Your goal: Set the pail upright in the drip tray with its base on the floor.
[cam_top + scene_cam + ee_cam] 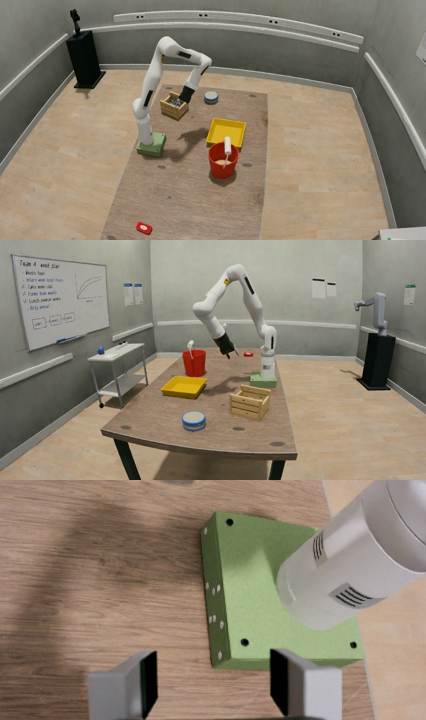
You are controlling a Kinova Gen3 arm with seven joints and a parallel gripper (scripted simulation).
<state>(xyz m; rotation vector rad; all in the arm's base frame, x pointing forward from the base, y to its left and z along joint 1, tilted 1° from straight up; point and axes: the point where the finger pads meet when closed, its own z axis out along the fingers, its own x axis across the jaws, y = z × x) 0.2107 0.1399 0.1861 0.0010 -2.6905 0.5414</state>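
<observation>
The pail handle is 32 cm ahead of my hand, 26 cm to the right of it and 3 cm below it. Also, from my hand: red pail 31 cm ahead, 26 cm to the right, 9 cm below; yellow drip tray 29 cm ahead, 22 cm below, 2 cm to the left; small red box 76 cm to the right, 22 cm below, 7 cm behind.
</observation>
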